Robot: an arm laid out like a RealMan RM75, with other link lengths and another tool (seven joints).
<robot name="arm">
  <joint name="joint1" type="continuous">
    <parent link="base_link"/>
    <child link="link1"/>
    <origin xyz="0 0 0.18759" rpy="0 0 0"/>
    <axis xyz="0 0 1"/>
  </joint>
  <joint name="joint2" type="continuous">
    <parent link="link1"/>
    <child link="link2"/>
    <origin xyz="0 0 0" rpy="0 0 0"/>
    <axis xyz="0 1 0"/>
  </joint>
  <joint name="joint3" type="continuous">
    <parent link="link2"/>
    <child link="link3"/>
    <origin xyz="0 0 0.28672" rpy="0 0 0"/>
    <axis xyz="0 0 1"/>
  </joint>
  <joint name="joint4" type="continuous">
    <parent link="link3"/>
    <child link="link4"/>
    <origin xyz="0 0 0" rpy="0 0 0"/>
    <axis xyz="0 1 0"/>
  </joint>
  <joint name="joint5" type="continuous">
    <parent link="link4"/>
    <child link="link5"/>
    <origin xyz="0 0 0.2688" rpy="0 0 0"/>
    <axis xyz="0 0 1"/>
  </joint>
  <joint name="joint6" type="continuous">
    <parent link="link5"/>
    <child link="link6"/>
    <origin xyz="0 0 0" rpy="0 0 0"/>
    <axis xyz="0 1 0"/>
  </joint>
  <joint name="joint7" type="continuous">
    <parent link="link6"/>
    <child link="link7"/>
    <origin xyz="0 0 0.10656" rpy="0 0 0"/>
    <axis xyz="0 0 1"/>
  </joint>
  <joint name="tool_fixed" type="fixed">
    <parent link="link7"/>
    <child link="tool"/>
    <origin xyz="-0.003 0.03 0.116" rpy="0.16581 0 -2.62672"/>
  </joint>
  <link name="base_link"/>
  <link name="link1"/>
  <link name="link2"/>
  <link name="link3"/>
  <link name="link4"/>
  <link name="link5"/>
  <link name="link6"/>
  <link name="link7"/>
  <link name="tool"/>
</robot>
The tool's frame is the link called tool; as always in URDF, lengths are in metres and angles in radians. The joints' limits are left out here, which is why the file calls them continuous.
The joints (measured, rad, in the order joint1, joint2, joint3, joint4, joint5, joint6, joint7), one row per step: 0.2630, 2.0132, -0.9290, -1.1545, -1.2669, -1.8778, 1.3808; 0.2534, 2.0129, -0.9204, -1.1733, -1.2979, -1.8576, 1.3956; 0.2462, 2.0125, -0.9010, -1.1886, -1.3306, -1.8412, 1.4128; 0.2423, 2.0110, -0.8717, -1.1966, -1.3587, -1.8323, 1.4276; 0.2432, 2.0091, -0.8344, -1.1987, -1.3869, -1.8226, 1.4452; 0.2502, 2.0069, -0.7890, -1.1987, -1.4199, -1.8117, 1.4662; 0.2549, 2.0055, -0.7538, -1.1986, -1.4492, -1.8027, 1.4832; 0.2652, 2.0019, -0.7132, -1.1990, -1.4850, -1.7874, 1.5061; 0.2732, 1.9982, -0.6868, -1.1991, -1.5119, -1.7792, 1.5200; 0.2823, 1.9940, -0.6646, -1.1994, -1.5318, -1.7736, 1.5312; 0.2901, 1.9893, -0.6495, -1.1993, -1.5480, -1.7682, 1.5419; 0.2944, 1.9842, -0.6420, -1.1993, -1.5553, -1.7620, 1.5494; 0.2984, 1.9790, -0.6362, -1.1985, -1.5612, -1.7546, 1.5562; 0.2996, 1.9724, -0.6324, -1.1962, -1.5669, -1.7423, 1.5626; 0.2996, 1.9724, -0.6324, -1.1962, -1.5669, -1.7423, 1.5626
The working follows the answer.
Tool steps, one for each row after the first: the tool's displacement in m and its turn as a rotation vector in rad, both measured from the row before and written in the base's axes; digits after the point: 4 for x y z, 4 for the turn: 0.0049, 0.0030, -0.0004, 0.0057, -0.0303, -0.0347; 0.0062, 0.0034, 0.0018, 0.0095, -0.0268, -0.0391; 0.0070, 0.0031, 0.0046, 0.0141, -0.0182, -0.0372; 0.0075, 0.0046, 0.0064, 0.0171, -0.0119, -0.0430; 0.0076, 0.0063, 0.0079, 0.0200, -0.0102, -0.0475; 0.0068, 0.0046, 0.0057, 0.0139, -0.0088, -0.0406; 0.0071, 0.0071, 0.0075, 0.0177, -0.0107, -0.0486; 0.0049, 0.0045, 0.0048, 0.0099, -0.0103, -0.0306; 0.0030, 0.0039, 0.0048, 0.0095, -0.0074, -0.0209; 0.0022, 0.0034, 0.0037, 0.0053, -0.0065, -0.0172; 0.0013, 0.0026, 0.0032, 0.0053, -0.0040, -0.0114; 0.0012, 0.0027, 0.0030, 0.0056, -0.0032, -0.0110; 0.0026, 0.0031, 0.0032, 0.0077, -0.0039, -0.0166; 0.0000, 0.0000, 0.0000, 0.0000, 0.0000, 0.0000
Tool pose at each row, in the base's axes (x y z in m, rotation vector in rad; rounded; the steps above come from the unrounded poses): 0.1772, 0.3191, 0.0151, -0.3481, -2.1332, 0.1000; 0.1821, 0.3221, 0.0147, -0.3853, -2.1560, 0.0690; 0.1884, 0.3255, 0.0165, -0.4249, -2.1735, 0.0318; 0.1954, 0.3286, 0.0211, -0.4592, -2.1820, -0.0080; 0.2029, 0.3333, 0.0275, -0.4975, -2.1817, -0.0530; 0.2105, 0.3396, 0.0354, -0.5387, -2.1773, -0.1033; 0.2174, 0.3441, 0.0412, -0.5756, -2.1731, -0.1429; 0.2245, 0.3512, 0.0487, -0.6191, -2.1669, -0.1916; 0.2294, 0.3557, 0.0535, -0.6473, -2.1661, -0.2222; 0.2324, 0.3596, 0.0584, -0.6650, -2.1649, -0.2463; 0.2345, 0.3631, 0.0621, -0.6810, -2.1648, -0.2636; 0.2358, 0.3657, 0.0653, -0.6905, -2.1639, -0.2769; 0.2370, 0.3684, 0.0683, -0.6995, -2.1622, -0.2899; 0.2396, 0.3715, 0.0715, -0.7133, -2.1588, -0.3084; 0.2396, 0.3715, 0.0715, -0.7133, -2.1588, -0.3084

